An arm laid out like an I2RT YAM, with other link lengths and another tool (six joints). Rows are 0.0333 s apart.
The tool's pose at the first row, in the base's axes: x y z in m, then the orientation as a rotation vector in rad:
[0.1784, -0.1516, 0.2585, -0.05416, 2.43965, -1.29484]
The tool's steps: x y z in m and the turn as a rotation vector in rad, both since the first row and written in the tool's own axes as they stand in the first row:
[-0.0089, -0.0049, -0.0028, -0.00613, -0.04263, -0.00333]
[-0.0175, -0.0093, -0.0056, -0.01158, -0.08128, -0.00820]
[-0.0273, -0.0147, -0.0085, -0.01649, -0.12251, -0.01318]
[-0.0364, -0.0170, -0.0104, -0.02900, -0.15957, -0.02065]
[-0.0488, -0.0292, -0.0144, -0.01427, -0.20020, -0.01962]
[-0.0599, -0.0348, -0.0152, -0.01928, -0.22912, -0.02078]
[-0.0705, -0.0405, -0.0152, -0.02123, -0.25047, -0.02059]
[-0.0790, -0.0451, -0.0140, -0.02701, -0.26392, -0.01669]
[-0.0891, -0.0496, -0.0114, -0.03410, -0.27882, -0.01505]
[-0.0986, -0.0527, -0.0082, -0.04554, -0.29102, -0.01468]
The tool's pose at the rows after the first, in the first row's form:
[0.1850, -0.1504, 0.2666, -0.08661, 2.40872, -1.27465]
[0.1914, -0.1489, 0.2742, -0.11769, 2.38081, -1.25715]
[0.1988, -0.1477, 0.2831, -0.14976, 2.35010, -1.23934]
[0.2062, -0.1456, 0.2887, -0.18374, 2.32801, -1.21487]
[0.2146, -0.1469, 0.3044, -0.20215, 2.28364, -1.21769]
[0.2239, -0.1472, 0.3127, -0.22118, 2.26207, -1.20219]
[0.2329, -0.1483, 0.3206, -0.23339, 2.24477, -1.19236]
[0.2406, -0.1501, 0.3263, -0.23770, 2.23578, -1.17948]
[0.2502, -0.1527, 0.3318, -0.24576, 2.22677, -1.16547]
[0.2597, -0.1550, 0.3356, -0.25484, 2.22292, -1.14793]

